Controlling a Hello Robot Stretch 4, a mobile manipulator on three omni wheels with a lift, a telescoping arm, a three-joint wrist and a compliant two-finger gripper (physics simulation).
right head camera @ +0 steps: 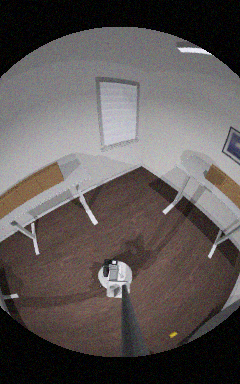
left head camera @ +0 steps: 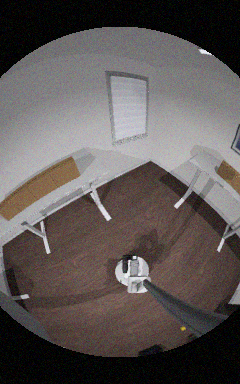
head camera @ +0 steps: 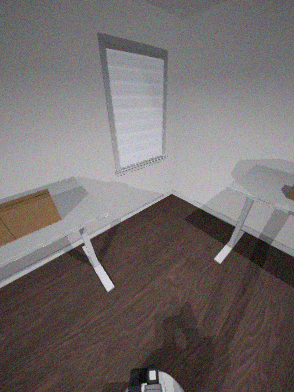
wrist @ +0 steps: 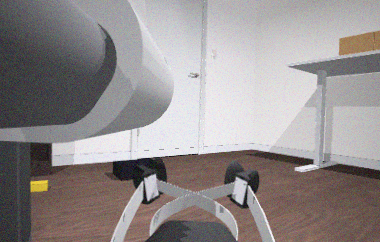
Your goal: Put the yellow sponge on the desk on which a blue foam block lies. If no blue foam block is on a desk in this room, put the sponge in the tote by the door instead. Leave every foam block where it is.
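The yellow sponge [left head camera: 183, 328] [right head camera: 173, 334] [wrist: 39, 186] lies on the floor. My gripper [wrist: 195, 173] is open and empty above the floor, with the sponge farther off to its left. The black tote [left head camera: 151, 351] [wrist: 122, 170] stands on the floor near the door, partly hidden behind a fingertip in the wrist view. The left desk [head camera: 75, 216] [left head camera: 89, 178] and the right desk [head camera: 250, 184] [left head camera: 200, 163] [right head camera: 192, 166] flank the corner. Another desk [wrist: 340, 65] stands right of the door. No blue foam block shows on the visible desk parts.
Long brown boxes [head camera: 30, 217] [left head camera: 45, 185] [right head camera: 35, 185] stand on the left desk. Similar boxes [right head camera: 225, 185] [wrist: 356, 44] stand on the right desk and the desk by the door. The window [head camera: 136, 110] is near the corner. The white door [wrist: 175, 110] is behind the tote. Desk legs [head camera: 97, 265] [wrist: 321, 120] reach the floor.
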